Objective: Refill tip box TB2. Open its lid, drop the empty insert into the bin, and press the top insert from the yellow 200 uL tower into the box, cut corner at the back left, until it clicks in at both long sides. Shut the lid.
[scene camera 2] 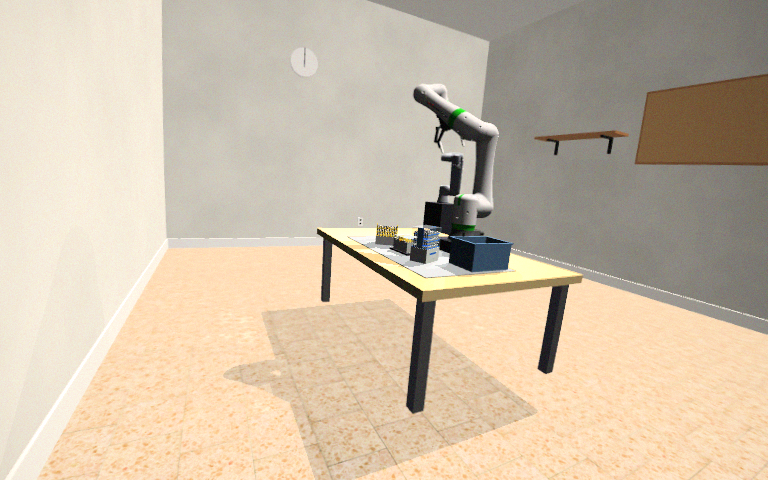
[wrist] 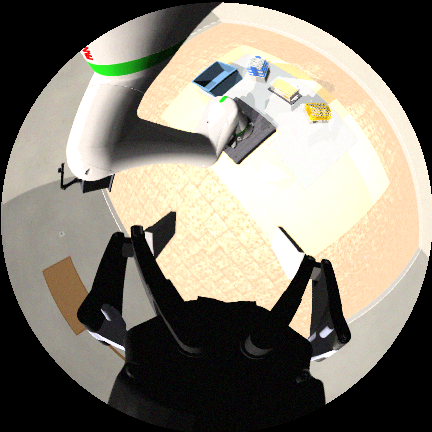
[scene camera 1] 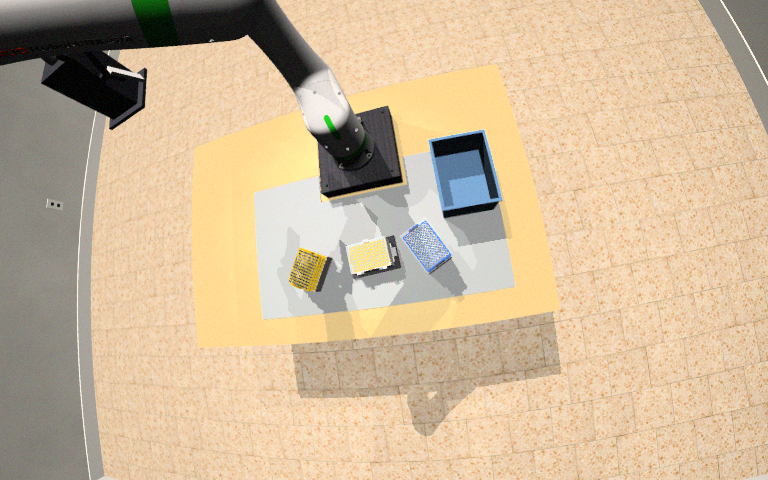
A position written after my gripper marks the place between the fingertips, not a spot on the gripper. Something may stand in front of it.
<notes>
My gripper [wrist: 225,229] is open and holds nothing. Further things: a lid [scene camera 1: 367,255], a blue bin [wrist: 218,77] and a grey mat [wrist: 307,150].
</notes>
